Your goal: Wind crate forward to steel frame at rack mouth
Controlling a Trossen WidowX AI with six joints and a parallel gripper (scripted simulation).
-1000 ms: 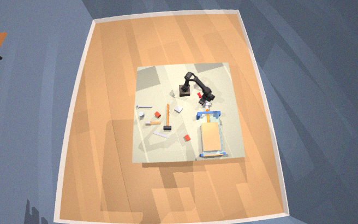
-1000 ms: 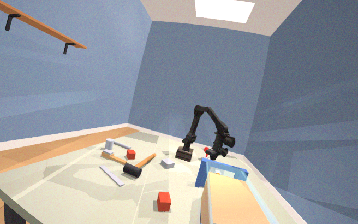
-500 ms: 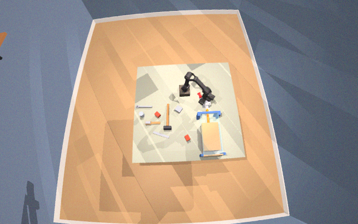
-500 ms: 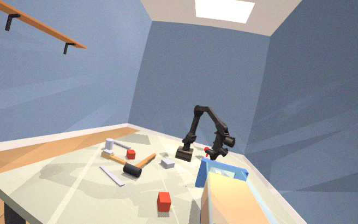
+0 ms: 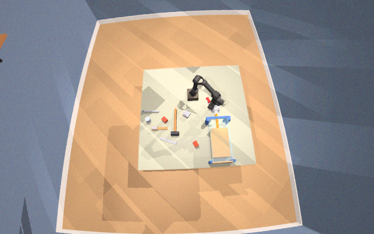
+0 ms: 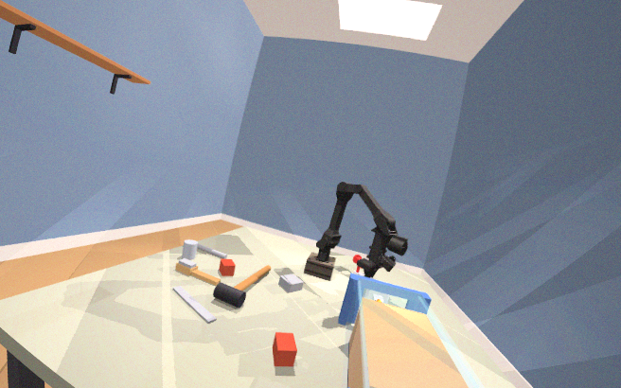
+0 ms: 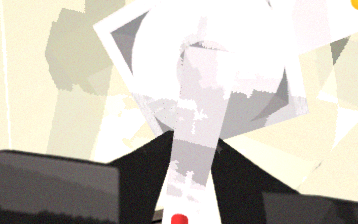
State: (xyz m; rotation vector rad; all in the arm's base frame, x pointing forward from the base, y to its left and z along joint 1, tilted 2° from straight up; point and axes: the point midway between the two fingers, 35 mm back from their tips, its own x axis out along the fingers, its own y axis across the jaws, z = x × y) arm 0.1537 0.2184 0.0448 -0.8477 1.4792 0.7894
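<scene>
Right now my gripper tip is 20 mm to the left of the crank arm, 20 mm below it and 10 mm past it. Round my gripper tip: blue steel frame: 180 mm ahead, 40 mm to the left, 20 mm above; then white hand winch: 60 mm below, 30 mm to the left, 10 mm ahead; then red knob: 50 mm to the right, 50 mm above, 30 mm behind.
</scene>
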